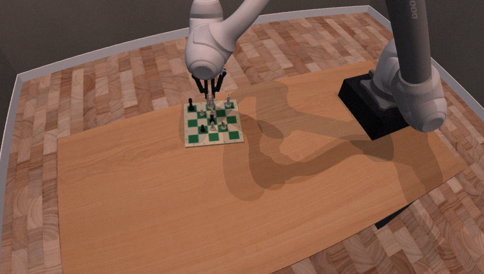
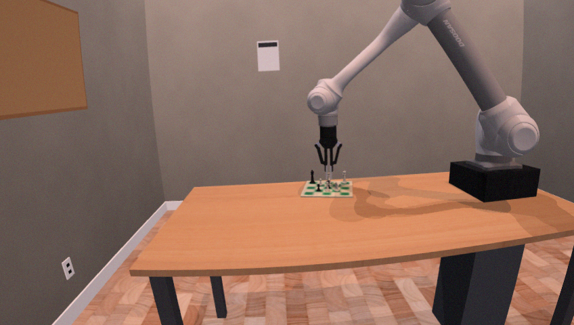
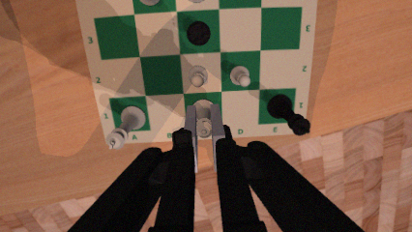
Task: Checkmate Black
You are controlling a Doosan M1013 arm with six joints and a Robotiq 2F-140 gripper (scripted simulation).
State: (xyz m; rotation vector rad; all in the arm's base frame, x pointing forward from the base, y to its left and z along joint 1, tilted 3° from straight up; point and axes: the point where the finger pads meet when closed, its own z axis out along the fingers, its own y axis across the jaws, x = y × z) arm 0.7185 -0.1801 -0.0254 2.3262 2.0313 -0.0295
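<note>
Right now the small white piece is 3 cm below my hand. Also, from my hand: tall white piece 7 cm behind, 2 cm below, 1 cm to the left; then tall black piece 8 cm ahead, 2 cm below, 1 cm to the right; then board 8 cm to the left, 6 cm below, 1 cm ahead.
</note>
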